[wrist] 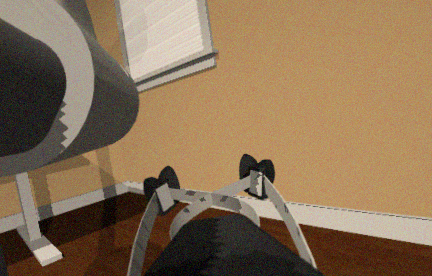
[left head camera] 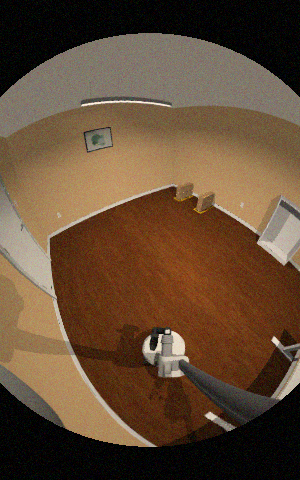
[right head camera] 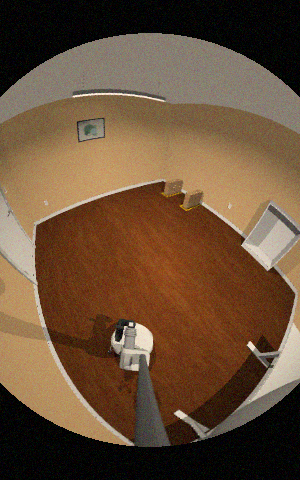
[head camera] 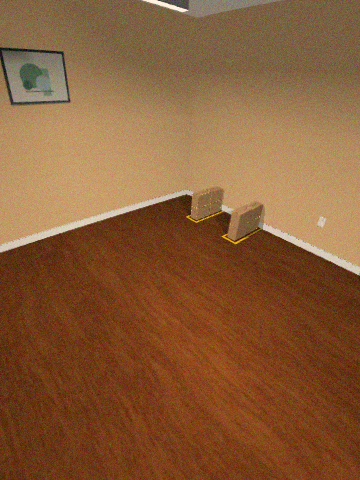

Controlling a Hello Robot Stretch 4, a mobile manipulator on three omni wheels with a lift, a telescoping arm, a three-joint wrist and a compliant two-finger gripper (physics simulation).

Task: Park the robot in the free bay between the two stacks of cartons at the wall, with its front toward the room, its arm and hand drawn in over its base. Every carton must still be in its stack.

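Frame: origin at the robot's base, x ahead, y left, z up, level; millimetres.
Seen in the pictures: gripper, fingertip midpoint: [wrist: 209, 175] [left head camera: 149, 365] [right head camera: 113, 356].
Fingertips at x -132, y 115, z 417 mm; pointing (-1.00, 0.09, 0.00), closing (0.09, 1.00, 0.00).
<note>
A point is followed by its place in that frame.
Two brown carton stacks stand at the wall near the far corner: the left stack [head camera: 207, 204] [left head camera: 184, 192] @(x 3156, y -584, z 122 mm) [right head camera: 173, 188] @(x 3151, y -597, z 124 mm) and the right stack [head camera: 246, 221] @(x 2607, y -984, z 189 mm) [left head camera: 205, 202] @(x 2590, y -976, z 167 mm) [right head camera: 192, 200]. Both are upright, with yellow floor lines around their feet and a narrow bay of floor between them. My round white base [left head camera: 178, 346] @(x 20, y -136, z 186 mm) [right head camera: 143, 337] @(x 55, y -107, z 186 mm) is far from them, across the room. The arm and the dark hand are drawn in over the base. My gripper [wrist: 209, 175] @(x -132, y 115, z 417 mm) is open, its two fingertips apart with nothing between them, far from the cartons.
A white open-fronted cabinet [left head camera: 287, 234] @(x 1321, y -2446, z 436 mm) [right head camera: 276, 239] @(x 1297, y -2467, z 488 mm) stands at the right wall. A white-legged table [left head camera: 217, 420] [right head camera: 187, 421] is at the lower right, near my base. A door [right head camera: 14, 240] @(x 708, y 1808, z 575 mm) is in the left wall. The wrist view shows a window [wrist: 165, 37] @(x -1453, y 88, z 985 mm).
</note>
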